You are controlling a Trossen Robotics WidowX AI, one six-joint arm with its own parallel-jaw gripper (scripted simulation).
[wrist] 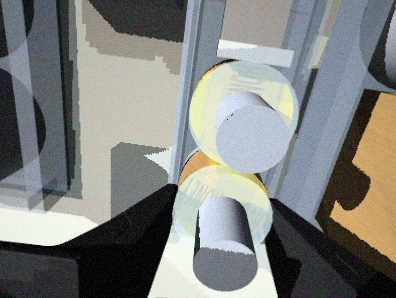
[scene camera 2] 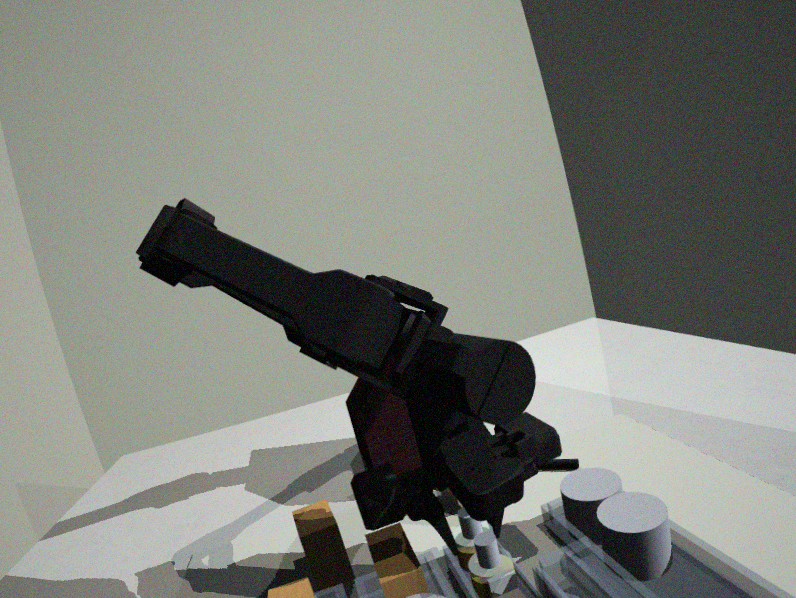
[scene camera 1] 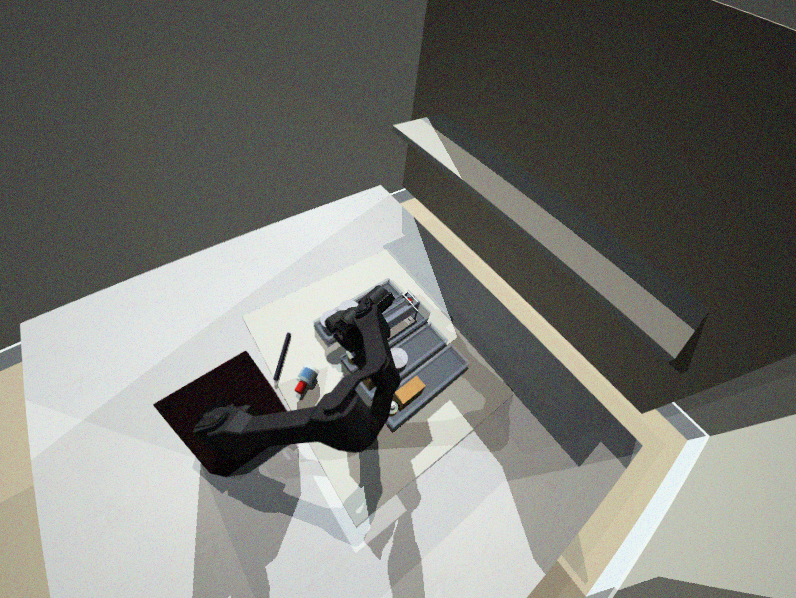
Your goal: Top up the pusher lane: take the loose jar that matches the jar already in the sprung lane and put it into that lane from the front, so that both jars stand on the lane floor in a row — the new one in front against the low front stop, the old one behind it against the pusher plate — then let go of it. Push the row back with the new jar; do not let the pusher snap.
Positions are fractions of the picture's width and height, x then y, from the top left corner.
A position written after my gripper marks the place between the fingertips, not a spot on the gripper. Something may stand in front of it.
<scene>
I see my gripper (scene camera 2: 0.60,0.91), a jar (scene camera 2: 0.58,0.89) and a jar (wrist: 0.61,0.38).
My gripper shows as well in the wrist view (wrist: 0.56,0.67) and in scene camera 1 (scene camera 1: 0.45,0.60).
</scene>
